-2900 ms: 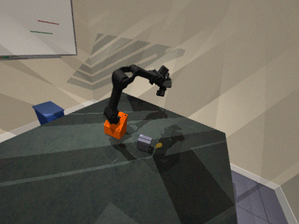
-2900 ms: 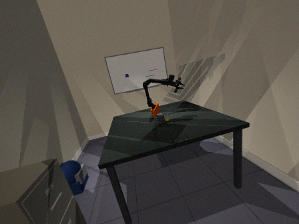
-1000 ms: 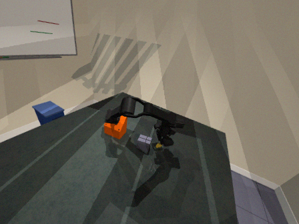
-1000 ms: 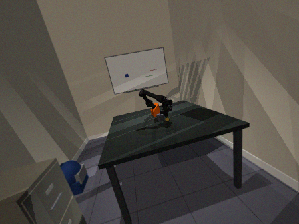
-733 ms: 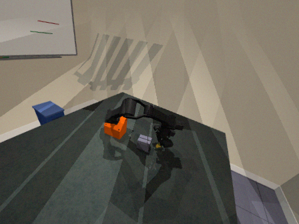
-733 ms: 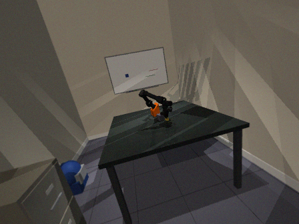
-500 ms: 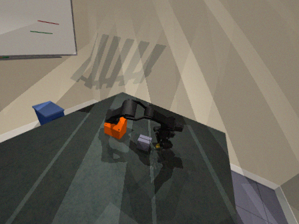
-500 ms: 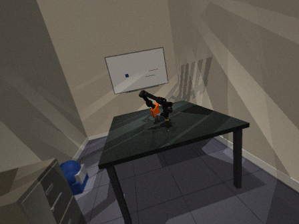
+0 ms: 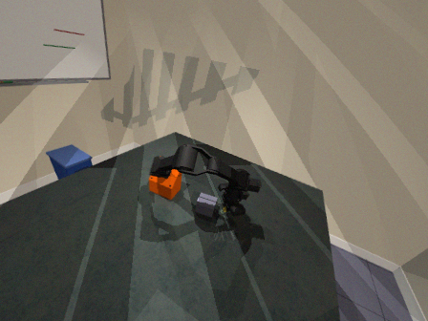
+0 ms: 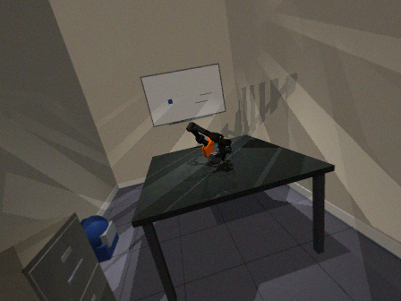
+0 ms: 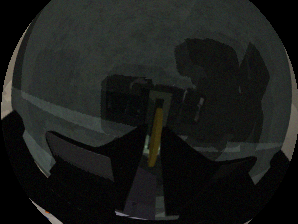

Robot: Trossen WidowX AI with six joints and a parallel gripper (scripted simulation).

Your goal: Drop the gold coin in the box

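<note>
The gold coin lies 1 cm above my gripper tip.
</note>
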